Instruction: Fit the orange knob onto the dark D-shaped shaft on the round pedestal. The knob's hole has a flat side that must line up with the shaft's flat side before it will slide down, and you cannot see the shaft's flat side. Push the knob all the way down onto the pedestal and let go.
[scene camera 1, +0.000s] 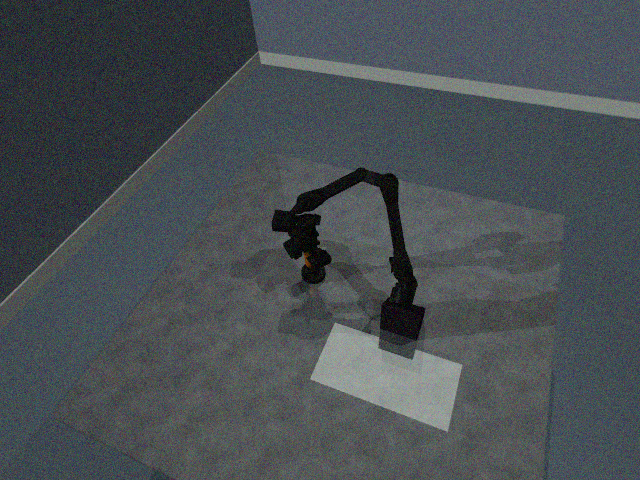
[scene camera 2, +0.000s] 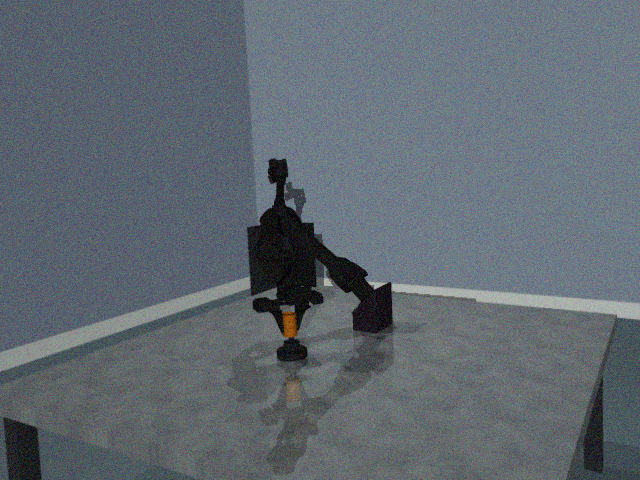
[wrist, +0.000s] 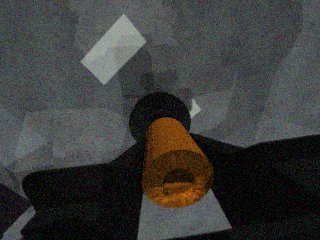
My gripper (scene camera 2: 289, 331) holds an orange knob. Also in view: a round dark pedestal (wrist: 153, 106).
My gripper also shows in scene camera 1 (scene camera 1: 311, 261) and in the wrist view (wrist: 167, 140).
